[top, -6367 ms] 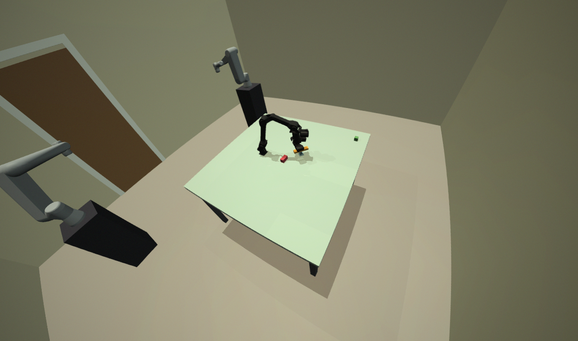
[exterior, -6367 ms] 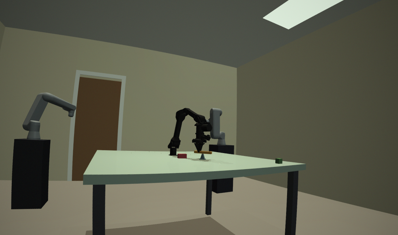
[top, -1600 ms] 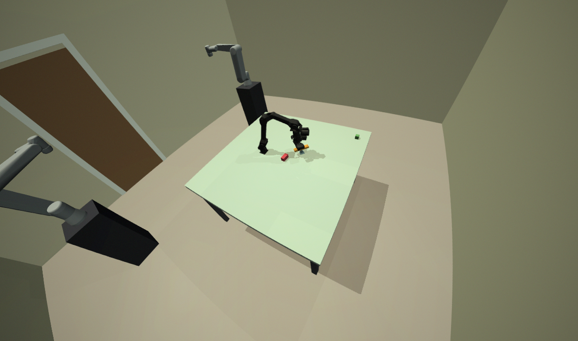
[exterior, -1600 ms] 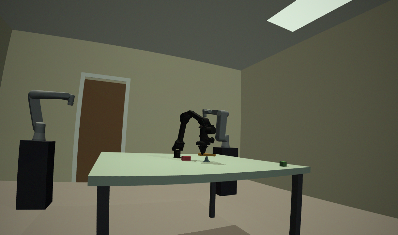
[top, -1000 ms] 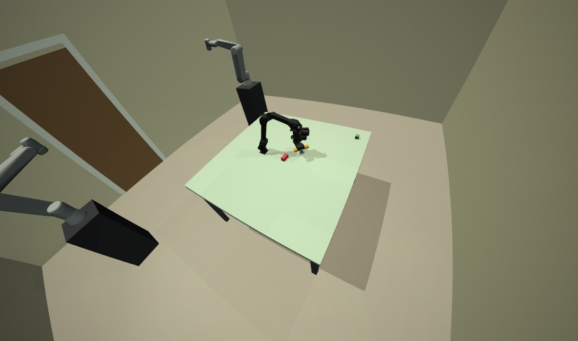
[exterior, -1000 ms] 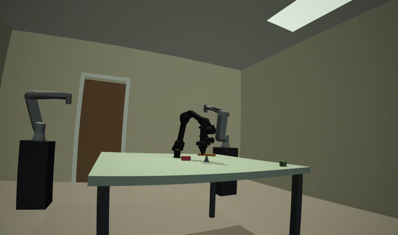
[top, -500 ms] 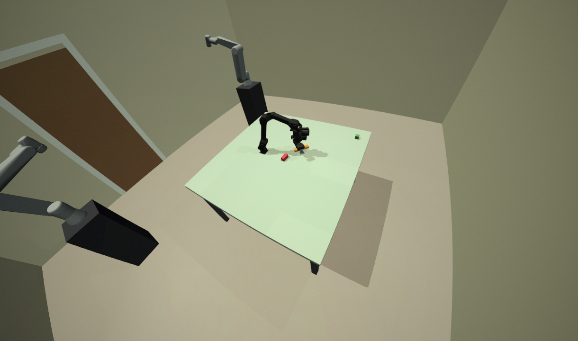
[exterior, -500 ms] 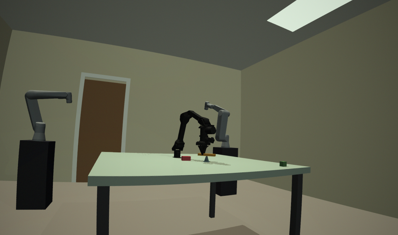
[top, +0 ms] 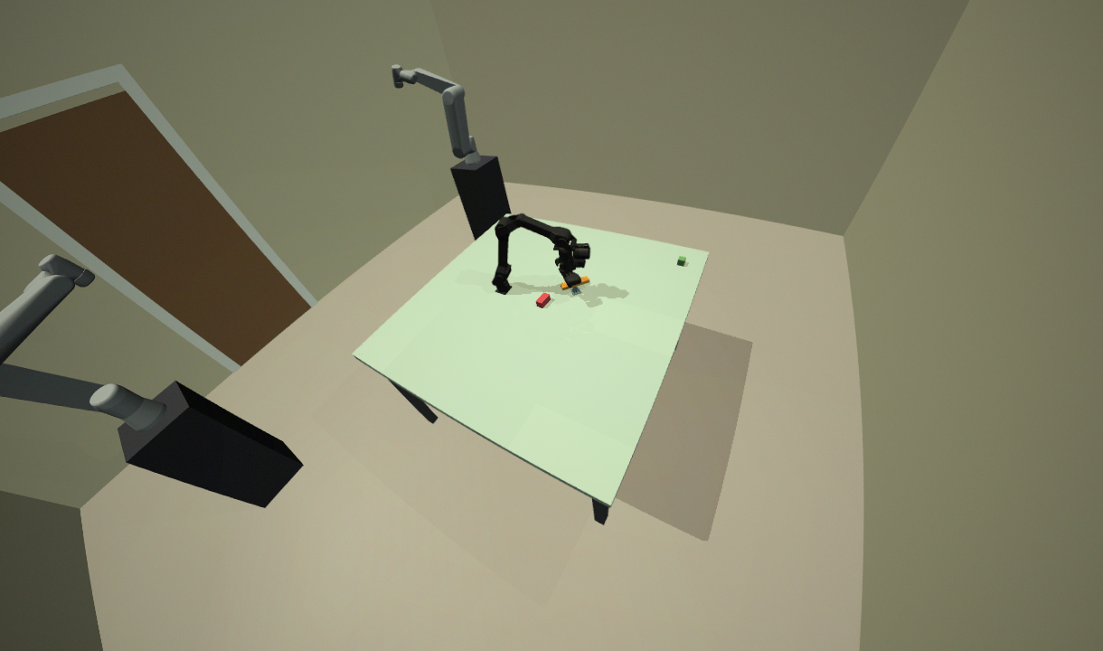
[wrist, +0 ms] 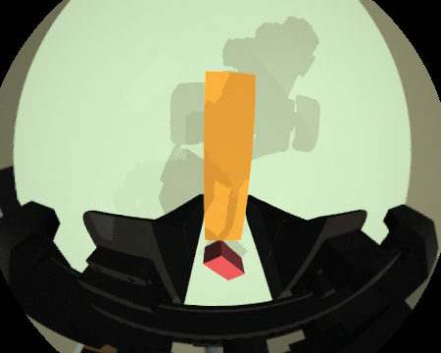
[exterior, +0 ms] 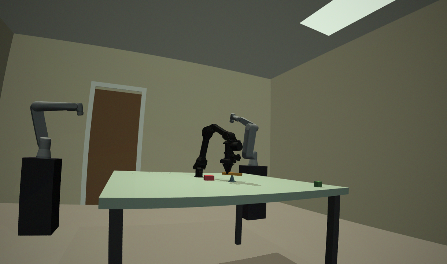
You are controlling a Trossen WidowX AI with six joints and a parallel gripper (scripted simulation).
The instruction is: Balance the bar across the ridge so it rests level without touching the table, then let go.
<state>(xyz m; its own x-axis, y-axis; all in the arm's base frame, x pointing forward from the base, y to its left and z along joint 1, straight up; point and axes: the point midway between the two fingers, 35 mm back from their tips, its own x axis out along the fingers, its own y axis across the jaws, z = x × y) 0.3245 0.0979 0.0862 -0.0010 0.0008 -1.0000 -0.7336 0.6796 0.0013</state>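
Now: the orange bar 20 mm to the left of my gripper tip and 20 mm ahead of it. The rest, counted from my gripper tip: red block: 100 mm to the right, 80 mm behind, 40 mm below; then green cube: 420 mm ahead, 400 mm to the left, 40 mm below.
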